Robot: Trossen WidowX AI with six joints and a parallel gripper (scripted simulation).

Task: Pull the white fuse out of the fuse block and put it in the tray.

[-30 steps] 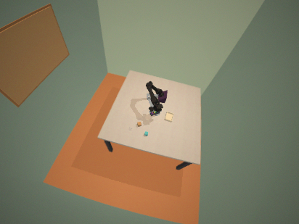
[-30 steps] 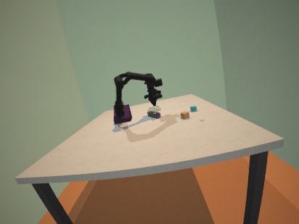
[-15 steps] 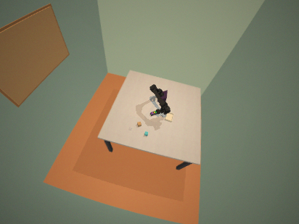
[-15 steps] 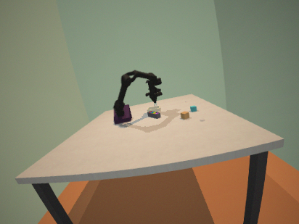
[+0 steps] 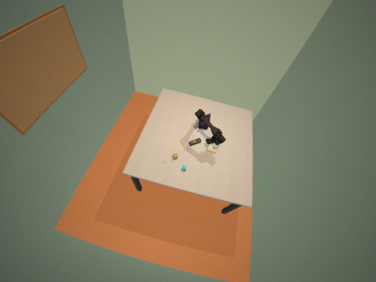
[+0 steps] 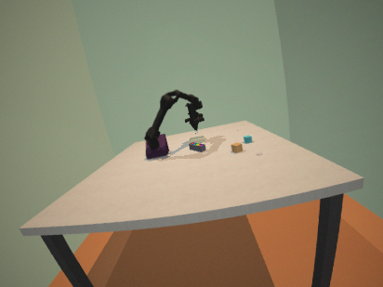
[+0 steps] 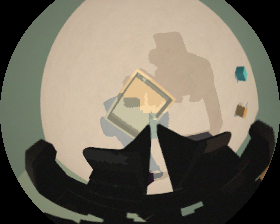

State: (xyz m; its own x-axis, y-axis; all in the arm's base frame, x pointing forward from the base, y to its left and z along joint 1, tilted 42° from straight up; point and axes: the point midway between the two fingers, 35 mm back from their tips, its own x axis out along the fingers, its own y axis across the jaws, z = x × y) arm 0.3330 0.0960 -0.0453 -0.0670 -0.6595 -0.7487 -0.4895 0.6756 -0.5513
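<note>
Now: gripper tip 1 cm past the shallow tan tray, 2 cm to the right of it and 9 cm above it. Round my gripper tip: white fuse (1 cm below); then teal cube (29 cm ahead, 28 cm to the right, 8 cm below).
</note>
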